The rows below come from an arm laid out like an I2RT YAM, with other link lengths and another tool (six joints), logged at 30 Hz.
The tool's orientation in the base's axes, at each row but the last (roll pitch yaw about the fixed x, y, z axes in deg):
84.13 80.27 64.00
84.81 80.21 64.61
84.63 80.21 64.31
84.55 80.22 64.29
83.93 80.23 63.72
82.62 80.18 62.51
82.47 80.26 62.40
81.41 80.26 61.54
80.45 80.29 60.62
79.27 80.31 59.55
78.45 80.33 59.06
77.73 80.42 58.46
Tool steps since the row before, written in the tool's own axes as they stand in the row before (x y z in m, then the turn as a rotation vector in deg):
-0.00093 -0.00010 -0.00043 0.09 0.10 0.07
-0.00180 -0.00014 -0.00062 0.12 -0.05 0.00
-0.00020 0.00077 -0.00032 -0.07 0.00 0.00
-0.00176 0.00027 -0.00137 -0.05 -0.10 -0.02
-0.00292 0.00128 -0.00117 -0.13 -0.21 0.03
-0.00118 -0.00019 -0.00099 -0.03 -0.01 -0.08
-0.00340 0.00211 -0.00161 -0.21 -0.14 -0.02
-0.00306 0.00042 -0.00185 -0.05 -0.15 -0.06
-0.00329 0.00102 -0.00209 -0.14 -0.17 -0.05
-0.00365 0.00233 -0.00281 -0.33 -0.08 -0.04
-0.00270 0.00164 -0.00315 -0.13 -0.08 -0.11
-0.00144 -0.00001 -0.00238 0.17 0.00 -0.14
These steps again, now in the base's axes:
-0.00051 -0.00009 0.00089 0.11 0.08 -0.07
-0.00076 -0.00019 0.00174 -0.01 -0.03 -0.13
-0.00005 0.00079 0.00032 -0.01 -0.01 0.07
-0.00132 0.00046 0.00176 -0.06 -0.09 0.03
-0.00088 0.00115 0.00307 -0.05 -0.22 0.09
-0.00109 -0.00001 0.00111 -0.08 0.01 0.03
-0.00107 0.00200 0.00367 -0.08 -0.15 0.18
-0.00184 0.00057 0.00304 -0.11 -0.13 0.02
-0.00190 0.00118 0.00335 -0.12 -0.16 0.11
-0.00218 0.00259 0.00390 -0.09 -0.11 0.31
-0.00267 0.00219 0.00283 -0.14 -0.06 0.11
-0.00237 0.00058 0.00133 -0.12 0.07 -0.17

